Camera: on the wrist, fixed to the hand. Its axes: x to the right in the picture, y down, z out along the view.
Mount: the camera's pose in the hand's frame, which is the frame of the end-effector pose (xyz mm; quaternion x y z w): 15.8 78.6 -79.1 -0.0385 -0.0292 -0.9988 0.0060
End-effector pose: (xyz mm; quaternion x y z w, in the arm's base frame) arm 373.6 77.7 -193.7 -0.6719 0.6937 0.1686 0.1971
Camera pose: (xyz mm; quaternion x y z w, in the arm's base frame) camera 291.1 27.7 -135.6 -0.6996 -0.6792 -0.1495 0.1640
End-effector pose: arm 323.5 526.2 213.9 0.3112 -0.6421 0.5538 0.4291
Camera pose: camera 264.1 619.9 194.6 0.6429 0.2731 -0.4591 0.5490
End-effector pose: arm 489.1 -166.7 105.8 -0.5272 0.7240 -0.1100 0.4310
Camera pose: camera 376.9 -170.6 97.3 0.7461 0.5306 0.3879 0.1064
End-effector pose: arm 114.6 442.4 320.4 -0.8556 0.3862 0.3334 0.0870
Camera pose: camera 105.5 346.8 379.2 -0.3845 -0.8677 -0.0450 0.3119
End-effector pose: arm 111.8 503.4 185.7 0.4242 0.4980 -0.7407 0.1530
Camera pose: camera 191.1 539.2 114.2 0.5224 -0.4507 0.1505 0.7080
